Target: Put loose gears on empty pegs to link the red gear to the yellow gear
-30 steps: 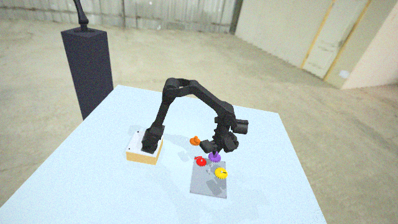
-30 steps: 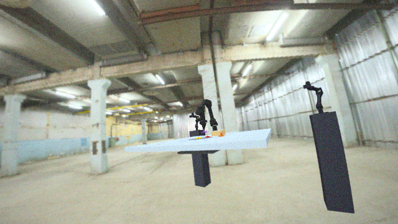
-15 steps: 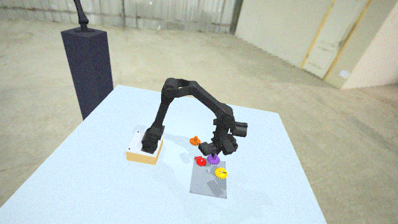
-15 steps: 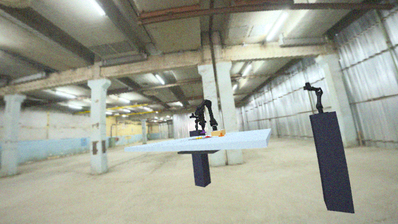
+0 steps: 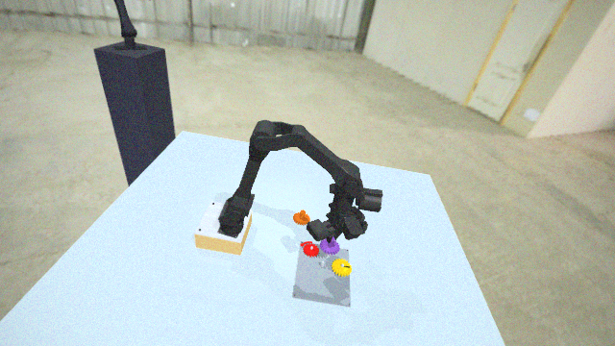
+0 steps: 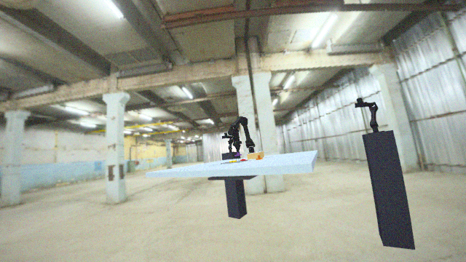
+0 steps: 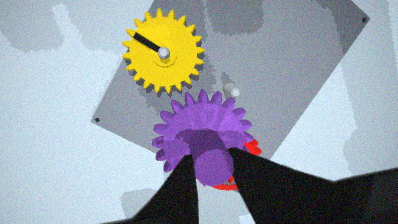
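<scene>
The red gear lies 7 cm below my gripper tip, 6 cm behind it and 1 cm to the left of it. From my gripper tip the other things lie so: orange gear 15 cm to the left, 12 cm behind, 7 cm below; purple gear 1 cm below; yellow gear 7 cm below, 5 cm ahead, 3 cm to the right.
</scene>
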